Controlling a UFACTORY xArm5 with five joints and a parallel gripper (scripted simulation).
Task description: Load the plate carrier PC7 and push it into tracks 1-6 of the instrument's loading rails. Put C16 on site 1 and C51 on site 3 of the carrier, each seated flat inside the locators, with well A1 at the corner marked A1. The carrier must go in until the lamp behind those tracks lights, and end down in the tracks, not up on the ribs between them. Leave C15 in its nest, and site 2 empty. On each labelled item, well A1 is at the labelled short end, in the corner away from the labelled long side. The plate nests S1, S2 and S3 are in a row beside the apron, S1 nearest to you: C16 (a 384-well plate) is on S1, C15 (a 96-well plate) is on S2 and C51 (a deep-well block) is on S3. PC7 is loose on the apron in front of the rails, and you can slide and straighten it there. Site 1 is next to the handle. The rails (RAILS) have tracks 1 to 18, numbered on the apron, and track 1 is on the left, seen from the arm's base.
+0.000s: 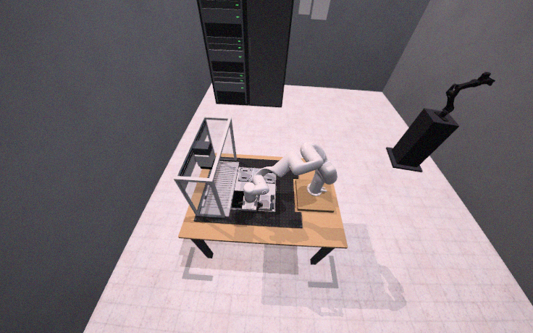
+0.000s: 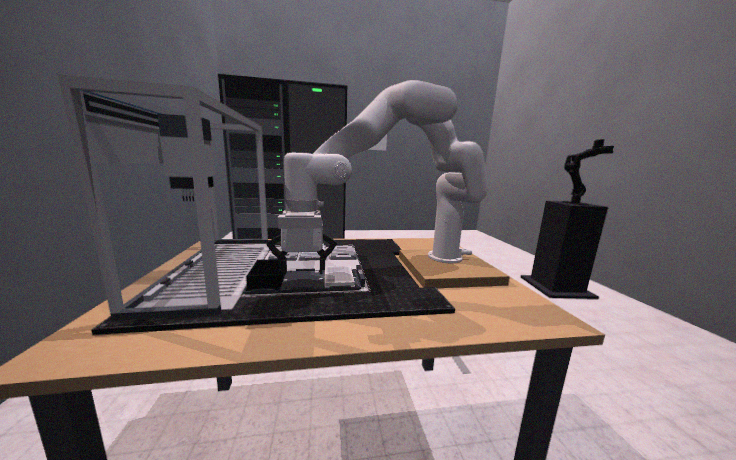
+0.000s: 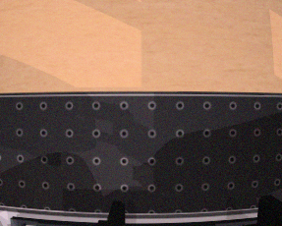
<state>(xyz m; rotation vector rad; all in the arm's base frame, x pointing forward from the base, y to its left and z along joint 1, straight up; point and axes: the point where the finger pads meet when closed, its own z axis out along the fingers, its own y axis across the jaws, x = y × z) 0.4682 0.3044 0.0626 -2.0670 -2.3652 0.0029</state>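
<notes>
Right now my hand is 10 cm to the left of the grey plate carrier PC7, 7 cm above it and 1 cm short of it. Also, from my hand: post (19 cm ahead, 16 cm above, 7 cm to the left); then 96-well plate C15 (36 cm to the right, 7 cm below, 4 cm ahead).
</notes>
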